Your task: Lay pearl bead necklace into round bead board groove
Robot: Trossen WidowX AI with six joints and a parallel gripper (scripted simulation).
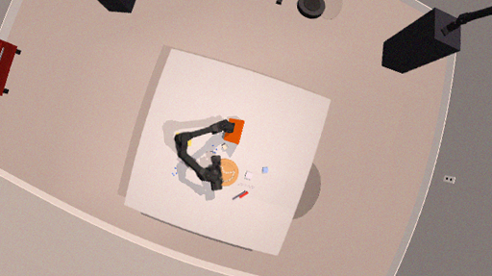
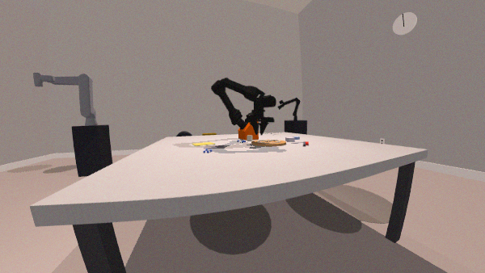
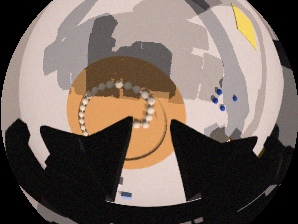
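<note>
Right now my gripper tip is 50 mm to the right of the round tan bead board, 40 mm above it and 30 mm short of it. Also, from my gripper tip: tool 200 mm to the left, 170 mm ahead, 40 mm below; then yellow pad 300 mm to the right, 140 mm behind, 50 mm below; then white square 220 mm to the left, 40 mm below, 10 mm ahead.
</note>
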